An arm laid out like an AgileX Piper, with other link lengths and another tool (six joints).
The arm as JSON. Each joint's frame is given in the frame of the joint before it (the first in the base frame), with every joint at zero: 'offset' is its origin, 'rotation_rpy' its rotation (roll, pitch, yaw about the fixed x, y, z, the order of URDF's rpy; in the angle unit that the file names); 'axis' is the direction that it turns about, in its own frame. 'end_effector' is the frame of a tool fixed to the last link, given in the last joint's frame.
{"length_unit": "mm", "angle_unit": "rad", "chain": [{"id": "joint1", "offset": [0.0, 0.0, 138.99], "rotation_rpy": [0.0, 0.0, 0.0], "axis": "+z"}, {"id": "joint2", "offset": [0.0, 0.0, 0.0], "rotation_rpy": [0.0, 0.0, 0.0], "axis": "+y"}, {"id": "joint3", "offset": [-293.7, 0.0, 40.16], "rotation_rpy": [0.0, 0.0, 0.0], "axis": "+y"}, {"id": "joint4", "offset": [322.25, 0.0, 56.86], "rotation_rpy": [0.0, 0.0, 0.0], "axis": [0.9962, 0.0, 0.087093]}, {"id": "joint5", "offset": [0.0, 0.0, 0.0], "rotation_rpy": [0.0, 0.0, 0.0], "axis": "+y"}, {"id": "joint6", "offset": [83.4, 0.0, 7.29], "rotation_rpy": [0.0, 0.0, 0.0], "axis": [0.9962, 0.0, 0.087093]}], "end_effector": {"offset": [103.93, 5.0, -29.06], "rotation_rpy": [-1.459, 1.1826, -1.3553]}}
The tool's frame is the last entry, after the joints.
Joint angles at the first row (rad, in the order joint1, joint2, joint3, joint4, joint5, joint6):
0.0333 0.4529 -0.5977 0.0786 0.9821 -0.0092
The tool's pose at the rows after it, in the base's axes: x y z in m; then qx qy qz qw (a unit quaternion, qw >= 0):
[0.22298 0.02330 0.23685 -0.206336 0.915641 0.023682 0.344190]
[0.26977 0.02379 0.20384 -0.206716 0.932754 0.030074 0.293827]
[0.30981 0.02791 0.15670 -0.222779 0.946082 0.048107 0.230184]
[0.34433 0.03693 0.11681 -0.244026 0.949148 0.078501 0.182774]
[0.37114 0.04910 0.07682 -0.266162 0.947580 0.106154 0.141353]
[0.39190 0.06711 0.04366 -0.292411 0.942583 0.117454 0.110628]
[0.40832 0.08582 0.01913 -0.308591 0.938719 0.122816 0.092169]
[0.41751 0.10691 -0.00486 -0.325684 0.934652 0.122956 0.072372]
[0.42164 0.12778 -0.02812 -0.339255 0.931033 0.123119 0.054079]
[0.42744 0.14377 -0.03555 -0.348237 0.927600 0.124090 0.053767]
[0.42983 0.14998 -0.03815 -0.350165 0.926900 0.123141 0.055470]
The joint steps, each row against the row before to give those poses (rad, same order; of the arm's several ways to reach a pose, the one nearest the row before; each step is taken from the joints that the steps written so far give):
0.0000 0.2600 -0.0566 -0.0104 -0.1109 -0.0021
0.0000 0.2599 -0.0559 -0.0005 -0.0968 -0.0089
0.0000 0.2733 -0.0727 0.0383 -0.0639 -0.0644
0.0000 0.2368 -0.1027 0.0840 -0.0225 -0.1068
0.0134 0.2058 -0.1043 0.0671 -0.0021 -0.0878
0.0413 0.1612 -0.1001 0.0123 0.0009 -0.0293
0.0413 0.1196 -0.0888 -0.0013 0.0020 0.0044
0.0498 0.1019 -0.0746 -0.0181 0.0032 0.0234
0.0474 0.0890 -0.0628 -0.0142 0.0022 0.0257
0.0310 0.0415 -0.0449 -0.0007 0.0000 0.0125
0.0123 0.0140 -0.0155 -0.0035 -0.0042 0.0107

